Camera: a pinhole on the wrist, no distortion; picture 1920 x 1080 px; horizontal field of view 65.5 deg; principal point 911.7 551.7 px. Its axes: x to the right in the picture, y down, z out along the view. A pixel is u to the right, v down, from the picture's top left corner.
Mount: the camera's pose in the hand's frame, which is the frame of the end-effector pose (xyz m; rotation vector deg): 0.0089 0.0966 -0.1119 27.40 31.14 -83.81
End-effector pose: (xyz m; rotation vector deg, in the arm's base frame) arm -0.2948 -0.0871 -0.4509 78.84 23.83 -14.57
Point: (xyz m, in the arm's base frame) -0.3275 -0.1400 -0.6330
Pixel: 1670.2 642.6
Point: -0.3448 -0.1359 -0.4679
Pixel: 1046.3 99.4
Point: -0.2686 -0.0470 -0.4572
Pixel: 1193.3 730.9
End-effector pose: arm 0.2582 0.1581 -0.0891 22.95 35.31 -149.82
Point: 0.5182 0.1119 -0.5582
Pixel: behind the camera
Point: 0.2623 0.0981 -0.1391
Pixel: 344.5 893.5
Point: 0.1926 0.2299 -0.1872
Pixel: outside the picture
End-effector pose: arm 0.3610 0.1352 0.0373 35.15 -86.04 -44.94
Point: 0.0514 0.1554 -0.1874
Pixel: 796.5 56.6
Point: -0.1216 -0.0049 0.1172
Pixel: 325.2 998.0
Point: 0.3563 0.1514 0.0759
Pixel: 593.7 519.0
